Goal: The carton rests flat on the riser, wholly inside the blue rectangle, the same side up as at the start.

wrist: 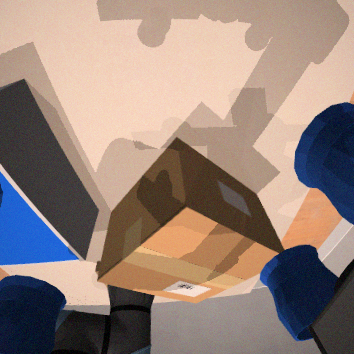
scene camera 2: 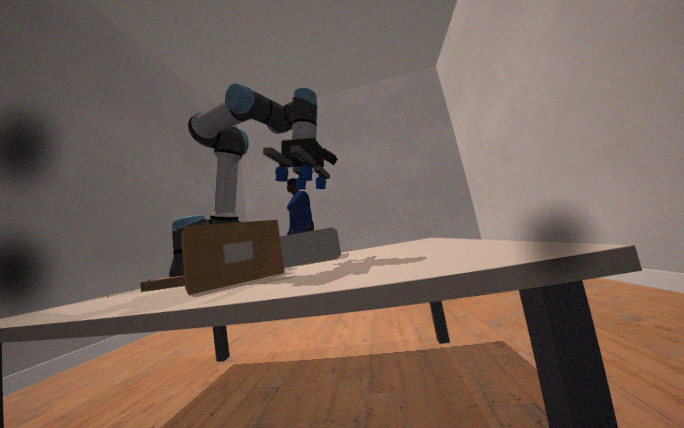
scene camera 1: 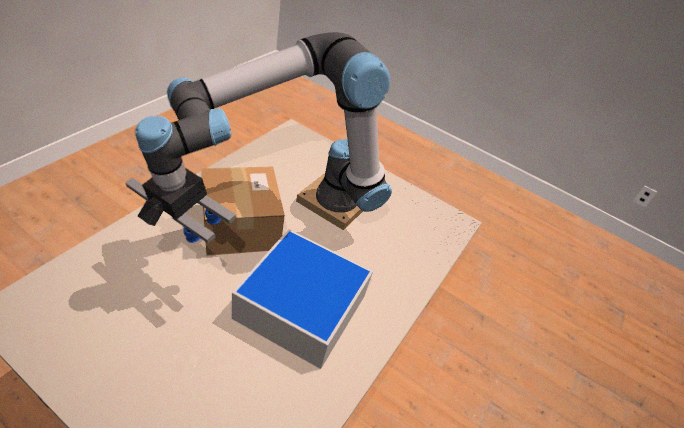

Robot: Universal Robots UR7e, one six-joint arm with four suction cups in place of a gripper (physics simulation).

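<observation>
The brown carton (scene camera 1: 267,234) (scene camera 2: 206,259) (wrist: 215,200) rests flat on the table beside the riser, close to one corner of it, with a tape strip and a white label on its top. The grey riser (scene camera 1: 279,328) (scene camera 2: 310,247) (wrist: 45,130) carries the blue rectangle (scene camera 1: 305,285) (wrist: 25,230), on which nothing stands. My gripper (scene camera 1: 201,225) (scene camera 2: 301,177) is open and empty, its blue cups facing down. It hangs well above the table, higher than the carton. Scene camera 1 shows it at the carton's left; two of its cups are hidden there.
The arm's base stands on a wooden plate (scene camera 1: 322,211) behind the riser and near the carton. The pale table (scene camera 1: 151,373) (scene camera 2: 353,300) lies under everything. A person in blue (scene camera 2: 301,211) stands beyond the table in scene camera 2.
</observation>
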